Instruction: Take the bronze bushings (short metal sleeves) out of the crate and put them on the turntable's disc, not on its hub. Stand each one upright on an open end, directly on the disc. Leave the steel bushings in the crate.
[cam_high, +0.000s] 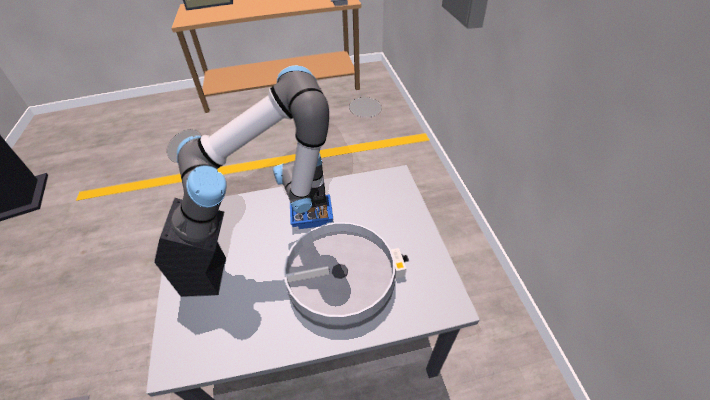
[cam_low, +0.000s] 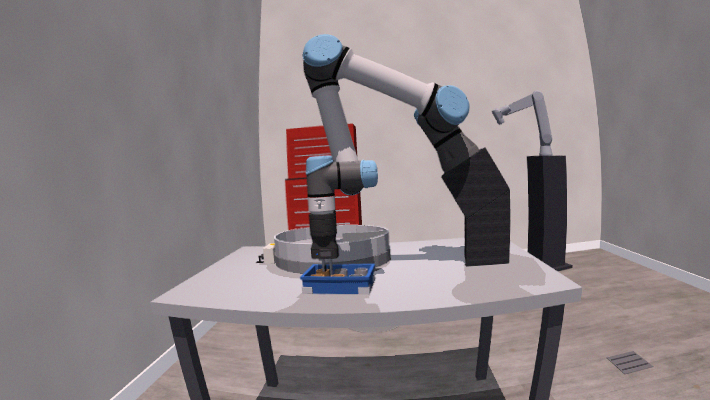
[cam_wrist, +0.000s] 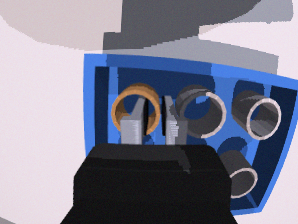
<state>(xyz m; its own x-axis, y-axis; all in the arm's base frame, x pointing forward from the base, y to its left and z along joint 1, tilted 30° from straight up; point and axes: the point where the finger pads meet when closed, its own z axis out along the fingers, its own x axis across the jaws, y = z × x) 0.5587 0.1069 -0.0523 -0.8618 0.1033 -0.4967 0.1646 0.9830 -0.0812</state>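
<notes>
The blue crate lies 40 mm to the left of my hand, 30 mm behind it and 20 mm below it. Round my hand: turntable disc: 320 mm to the right, 30 mm behind, 10 mm above.
</notes>
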